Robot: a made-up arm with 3 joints. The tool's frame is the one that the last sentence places. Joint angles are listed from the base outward.
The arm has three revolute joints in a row. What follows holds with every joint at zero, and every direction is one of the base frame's. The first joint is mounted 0.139 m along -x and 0.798 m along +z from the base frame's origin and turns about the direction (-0.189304, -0.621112, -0.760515), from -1.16 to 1.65 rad. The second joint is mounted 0.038 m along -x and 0.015 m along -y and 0.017 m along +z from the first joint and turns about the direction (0.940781, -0.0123, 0.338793), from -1.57 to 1.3 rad. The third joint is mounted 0.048 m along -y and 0.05 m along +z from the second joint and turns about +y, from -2.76 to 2.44 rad. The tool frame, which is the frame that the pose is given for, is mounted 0.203 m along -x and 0.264 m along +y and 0.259 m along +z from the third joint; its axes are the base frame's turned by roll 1.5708, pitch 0 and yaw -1.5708 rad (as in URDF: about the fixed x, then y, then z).
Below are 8 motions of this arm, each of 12 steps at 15 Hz.
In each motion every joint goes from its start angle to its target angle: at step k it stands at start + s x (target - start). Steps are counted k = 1, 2, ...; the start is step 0. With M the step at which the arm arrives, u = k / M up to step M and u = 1 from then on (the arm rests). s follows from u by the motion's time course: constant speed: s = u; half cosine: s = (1 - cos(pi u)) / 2; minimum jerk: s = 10 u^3 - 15 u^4 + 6 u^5.
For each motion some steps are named. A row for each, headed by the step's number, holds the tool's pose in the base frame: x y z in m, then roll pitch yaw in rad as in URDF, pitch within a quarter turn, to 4 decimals.
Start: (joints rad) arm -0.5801 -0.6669 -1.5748
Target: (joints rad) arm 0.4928 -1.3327 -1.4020
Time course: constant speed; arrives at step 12
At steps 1, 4, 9, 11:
1: -0.4842 0.0176 0.6445 2.8501 -0.5755 -1.2614
4: -0.4430 0.0545 0.5764 3.0372 -0.8113 -1.6373
9: -0.3448 0.0847 0.4856 -2.6581 -0.9736 -2.5995
11: -0.3000 0.0850 0.4587 -2.4305 -0.9319 -3.0029

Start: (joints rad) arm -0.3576 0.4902 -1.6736
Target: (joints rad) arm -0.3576 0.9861 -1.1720
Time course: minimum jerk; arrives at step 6
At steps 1, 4, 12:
1: -0.5037 0.1209 0.8358 3.0507 0.5985 -1.2267
4: -0.5158 -0.0215 0.9753 2.7557 0.9648 -1.1167
12: -0.5058 -0.0722 0.9993 2.6975 1.0649 -1.0628

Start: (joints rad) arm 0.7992 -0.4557 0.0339
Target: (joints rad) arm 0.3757 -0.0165 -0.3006
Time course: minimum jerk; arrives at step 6
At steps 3, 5, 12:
3: -0.3064 0.3928 0.9217 2.0967 -0.2019 -2.1863
5: -0.4144 0.3136 0.9581 2.1102 -0.0631 -1.8922
12: -0.4211 0.3063 0.9609 2.1120 -0.0503 -1.8715

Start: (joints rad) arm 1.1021 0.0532 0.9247
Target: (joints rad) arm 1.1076 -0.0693 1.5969
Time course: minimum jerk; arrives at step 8
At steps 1, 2, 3, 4, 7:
1: -0.1674 0.2627 1.1469 1.3294 0.1163 -2.3686
2: -0.1517 0.2502 1.1535 1.2697 0.1110 -2.3782
3: -0.1205 0.2245 1.1631 1.1526 0.1007 -2.3971
4: -0.0795 0.1887 1.1692 0.9997 0.0870 -2.4217
7: 0.0049 0.1062 1.1561 0.6714 0.0577 -2.4747

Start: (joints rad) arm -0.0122 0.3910 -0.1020
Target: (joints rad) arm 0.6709 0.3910 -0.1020
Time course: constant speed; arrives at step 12
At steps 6, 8, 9, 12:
6: -0.4665 0.1503 1.0838 1.9158 0.2941 -1.6135
8: -0.4712 0.1847 1.0569 1.9910 0.2779 -1.6789
9: -0.4718 0.2018 1.0430 2.0288 0.2716 -1.7119
12: -0.4660 0.2520 1.0006 2.1430 0.2600 -1.8119

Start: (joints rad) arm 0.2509 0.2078 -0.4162
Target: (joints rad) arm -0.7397 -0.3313 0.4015
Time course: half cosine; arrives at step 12
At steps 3, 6, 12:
3: -0.4592 0.1897 1.0522 1.9375 0.1006 -1.6000
6: -0.3622 0.1642 1.1536 1.4302 -0.0007 -1.4011
12: -0.2207 0.2102 1.1777 0.7624 -0.0769 -1.0298

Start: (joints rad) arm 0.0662 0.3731 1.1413
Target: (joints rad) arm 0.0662 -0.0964 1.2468
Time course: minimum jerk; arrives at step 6
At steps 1, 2, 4, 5, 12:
1: -0.0588 0.0938 1.2148 0.4932 0.3173 -1.4816
2: -0.0478 0.1210 1.2027 0.4645 0.2422 -1.5153
4: -0.0067 0.1981 1.1473 0.3876 -0.0095 -1.6206
5: 0.0068 0.2165 1.1268 0.3696 -0.0853 -1.6515
12: 0.0096 0.2200 1.1224 0.3663 -0.1007 -1.6579

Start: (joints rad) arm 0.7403 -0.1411 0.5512
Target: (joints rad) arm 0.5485 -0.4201 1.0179
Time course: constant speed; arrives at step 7
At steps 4, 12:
4: -0.0769 0.3035 1.0997 1.1815 -0.2389 -2.2704
12: 0.0053 0.2775 1.0803 0.9537 -0.3468 -2.2791

